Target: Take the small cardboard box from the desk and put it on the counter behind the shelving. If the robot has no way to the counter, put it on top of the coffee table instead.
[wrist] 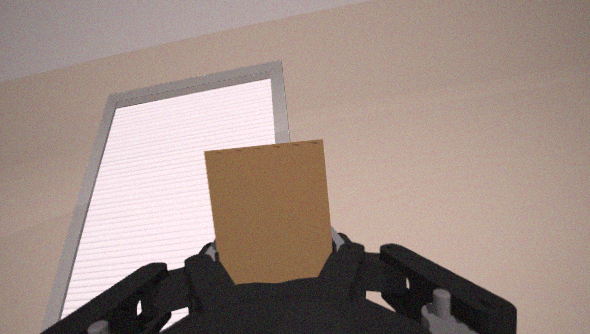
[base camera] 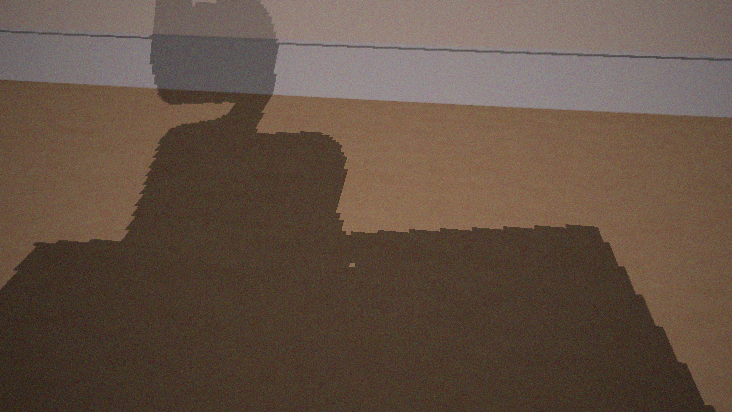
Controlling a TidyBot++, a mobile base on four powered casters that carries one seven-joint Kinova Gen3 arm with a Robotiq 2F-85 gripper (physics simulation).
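Places are measured from the arm's base along level axes (x ahead, y left, z up), in centimetres.
Pixels of known places: gripper, fingertip midpoint: [wrist: 276,244].
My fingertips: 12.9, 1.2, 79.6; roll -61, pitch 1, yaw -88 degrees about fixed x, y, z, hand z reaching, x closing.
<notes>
Behind a point stands the place of what it marks, as x, y, z.
The small cardboard box [wrist: 270,210] @[8.3, 1.3, 80.6] is a plain brown block in the middle of the wrist view. My gripper [wrist: 276,244] @[12.9, 1.2, 79.6] is shut on it, with a black finger against each side of its lower part. The box is held up in front of a wall and a window. The desk, the counter, the shelving and the coffee table do not show in either view.
In the base view a wall [base camera: 461,23] @[75.3, -14.6, -27.5] with a pale baseboard [base camera: 461,74] @[73.8, -15.3, -34.6] crosses ahead over the wooden floor [base camera: 486,168] @[56.2, -15.8, -39.7]. The robot's dark shadow [base camera: 307,317] @[34.1, 6.0, -39.7] falls on floor and wall. In the wrist view a window [wrist: 165,175] @[84.7, 45.5, 121.3] with blinds is set in the beige wall [wrist: 425,150] @[69.3, -50.5, 115.3].
</notes>
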